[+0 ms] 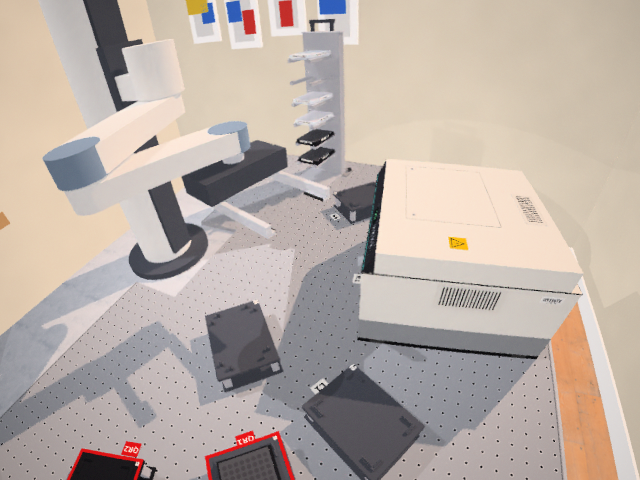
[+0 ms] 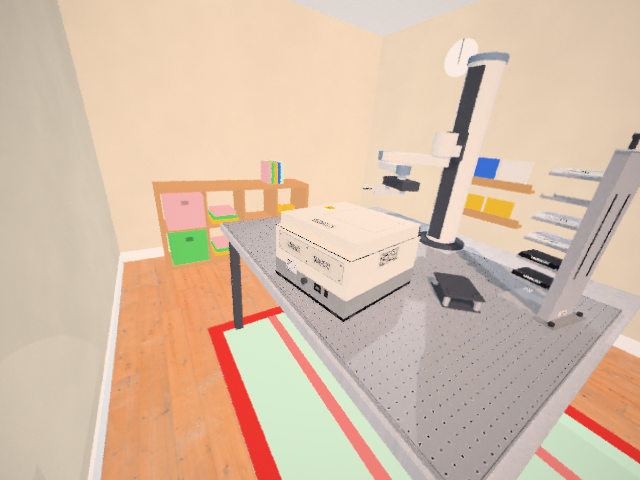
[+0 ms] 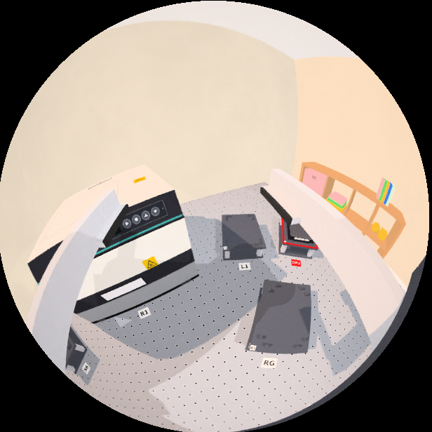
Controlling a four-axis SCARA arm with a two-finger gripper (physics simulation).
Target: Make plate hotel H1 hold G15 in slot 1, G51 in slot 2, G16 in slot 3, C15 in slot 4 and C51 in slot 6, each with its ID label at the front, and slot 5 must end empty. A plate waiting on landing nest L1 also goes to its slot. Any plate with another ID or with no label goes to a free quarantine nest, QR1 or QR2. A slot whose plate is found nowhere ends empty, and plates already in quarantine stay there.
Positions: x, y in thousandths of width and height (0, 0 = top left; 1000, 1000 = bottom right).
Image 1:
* gripper: 471, 441
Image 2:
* gripper: 574, 395
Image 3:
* gripper: 443, 432
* white instrument: 291, 605
